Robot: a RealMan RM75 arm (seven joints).
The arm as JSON. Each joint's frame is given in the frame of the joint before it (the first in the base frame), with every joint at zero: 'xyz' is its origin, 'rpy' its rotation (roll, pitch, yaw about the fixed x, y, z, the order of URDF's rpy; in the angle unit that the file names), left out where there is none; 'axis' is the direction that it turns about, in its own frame. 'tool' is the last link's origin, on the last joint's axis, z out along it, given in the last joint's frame.
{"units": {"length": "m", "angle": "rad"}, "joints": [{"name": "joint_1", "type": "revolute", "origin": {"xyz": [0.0, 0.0, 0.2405]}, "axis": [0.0, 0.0, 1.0]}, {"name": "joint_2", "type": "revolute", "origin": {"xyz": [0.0, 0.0, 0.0]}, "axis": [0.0, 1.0, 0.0]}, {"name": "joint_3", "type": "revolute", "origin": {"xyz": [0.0, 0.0, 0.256]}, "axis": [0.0, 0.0, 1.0]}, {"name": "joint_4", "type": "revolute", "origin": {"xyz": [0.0, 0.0, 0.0]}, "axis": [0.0, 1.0, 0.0]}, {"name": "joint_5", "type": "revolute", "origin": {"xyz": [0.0, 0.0, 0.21]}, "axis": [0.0, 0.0, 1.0]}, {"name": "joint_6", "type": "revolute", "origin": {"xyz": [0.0, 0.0, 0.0]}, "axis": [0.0, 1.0, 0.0]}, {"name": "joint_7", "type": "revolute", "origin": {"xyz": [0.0, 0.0, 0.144]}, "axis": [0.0, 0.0, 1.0]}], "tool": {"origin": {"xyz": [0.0, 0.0, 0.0]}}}
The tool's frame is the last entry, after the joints.
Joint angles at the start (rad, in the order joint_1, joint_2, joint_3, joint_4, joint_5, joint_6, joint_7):
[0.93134, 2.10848, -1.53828, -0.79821, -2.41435, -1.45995, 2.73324]
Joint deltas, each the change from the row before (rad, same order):
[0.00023, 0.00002, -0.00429, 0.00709, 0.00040, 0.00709, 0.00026]
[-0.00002, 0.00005, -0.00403, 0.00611, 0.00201, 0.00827, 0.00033]
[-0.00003, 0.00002, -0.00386, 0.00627, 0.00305, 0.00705, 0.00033]
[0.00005, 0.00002, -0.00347, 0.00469, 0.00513, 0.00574, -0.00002]
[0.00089, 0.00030, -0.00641, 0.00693, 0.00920, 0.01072, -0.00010]
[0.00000, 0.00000, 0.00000, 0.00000, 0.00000, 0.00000, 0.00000]
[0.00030, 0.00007, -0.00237, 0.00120, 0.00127, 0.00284, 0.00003]
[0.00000, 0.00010, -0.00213, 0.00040, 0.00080, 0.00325, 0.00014]
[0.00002, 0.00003, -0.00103, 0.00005, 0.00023, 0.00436, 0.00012]
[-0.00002, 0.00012, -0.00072, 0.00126, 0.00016, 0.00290, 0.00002]
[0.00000, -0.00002, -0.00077, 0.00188, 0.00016, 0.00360, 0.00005]
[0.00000, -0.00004, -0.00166, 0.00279, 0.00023, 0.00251, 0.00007]
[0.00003, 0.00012, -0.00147, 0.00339, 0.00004, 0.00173, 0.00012]
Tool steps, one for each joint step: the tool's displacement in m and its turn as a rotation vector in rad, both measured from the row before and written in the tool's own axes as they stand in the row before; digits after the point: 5 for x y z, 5 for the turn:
[0.00049, -0.00072, 0.00149, 0.00260, 0.00130, 0.00216]
[0.00014, -0.00053, 0.00136, 0.00164, -0.00123, 0.00215]
[0.00027, -0.00037, 0.00136, 0.00017, -0.00052, 0.00253]
[0.00000, 0.00010, 0.00106, -0.00200, -0.00156, 0.00162]
[-0.00055, 0.00051, 0.00162, -0.00291, -0.00429, 0.00102]
[0.00000, 0.00000, 0.00000, 0.00000, 0.00000, 0.00000]
[-0.00016, 0.00007, 0.00038, 0.00072, -0.00069, -0.00072]
[-0.00026, 0.00002, 0.00030, 0.00124, -0.00154, -0.00081]
[-0.00052, -0.00016, 0.00011, 0.00189, -0.00335, -0.00047]
[-0.00011, -0.00018, 0.00030, 0.00093, -0.00131, 0.00042]
[-0.00009, -0.00033, 0.00035, 0.00125, -0.00150, 0.00087]
[0.00029, -0.00032, 0.00057, 0.00096, 0.00073, 0.00097]
[0.00048, -0.00029, 0.00068, 0.00051, 0.00184, 0.00142]

